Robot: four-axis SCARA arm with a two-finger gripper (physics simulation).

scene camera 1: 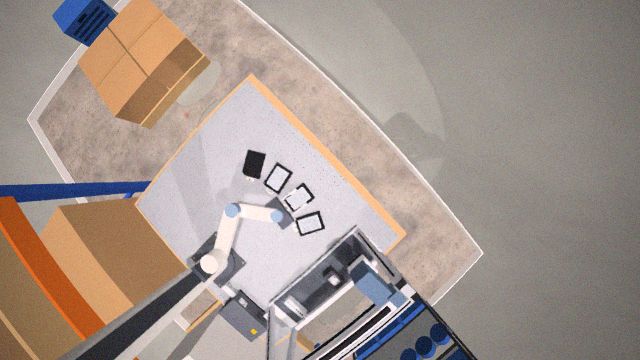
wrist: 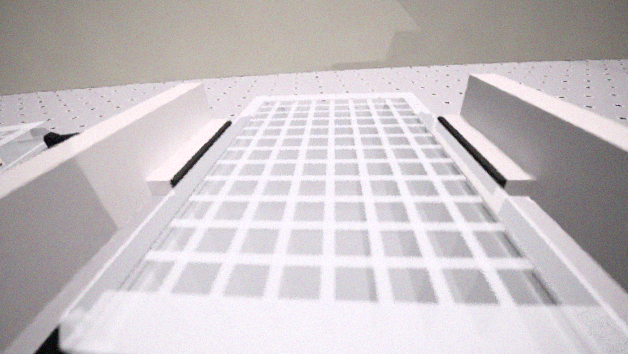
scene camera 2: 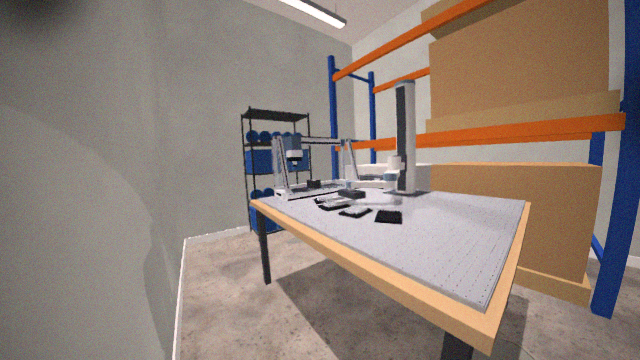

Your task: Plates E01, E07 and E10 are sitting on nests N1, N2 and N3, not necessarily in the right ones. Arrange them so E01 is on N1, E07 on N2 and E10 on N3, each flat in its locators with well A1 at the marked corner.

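Frame: origin at the arm's base, x right, y ahead, z up, level; metres.
Seen in the pictures: gripper, fingertip midpoint: [scene camera 1: 301, 196] [wrist: 331, 104] [scene camera 2: 330, 202]; arm's base at its link origin: [scene camera 2: 405, 194].
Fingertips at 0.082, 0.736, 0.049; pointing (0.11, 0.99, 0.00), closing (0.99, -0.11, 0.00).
Note:
Offsets run from my fingertips to a thing's top centre, as dx, dy, dz. "*": to the spot under its first point. Level surfaces: height alone.
My gripper [scene camera 1: 298, 198] [wrist: 331, 104] is shut on a clear microplate @[-0.003, -0.024, -0.006] [scene camera 1: 297, 199] [scene camera 2: 334, 202] [wrist: 335, 212], pads on its long sides. The plate looks level, on or just above a black nest [scene camera 1: 309, 192] [wrist: 49, 344]; contact is unclear. In scene camera 1, dark rim shows at its upper right. One plate @[-0.180, -0.033, -0.009] [scene camera 1: 278, 178] [scene camera 2: 356, 211] sits on the nest to the upper left, another @[+0.158, -0.087, -0.009] [scene camera 1: 310, 223] on the nest to the lower right. The black nest @[-0.353, -0.083, -0.014] [scene camera 1: 254, 164] [scene camera 2: 389, 217] at the row's end is bare. Plate codes, nest labels and A1 marks are unreadable.
The arm's dark hand [scene camera 1: 285, 212] [scene camera 2: 351, 193] is beside the nests. A gantry machine @[* +0.384, +0.025, +0.345] [scene camera 2: 294, 149] and a grey box @[* +0.295, -0.806, +0.079] [scene camera 1: 244, 315] stand on or by the table @[dz -0.036] [scene camera 1: 220, 150]. A neighbouring plate [wrist: 20, 142] with a black locator @[* -0.143, +0.028, -0.017] [wrist: 56, 138] shows left in the wrist view.

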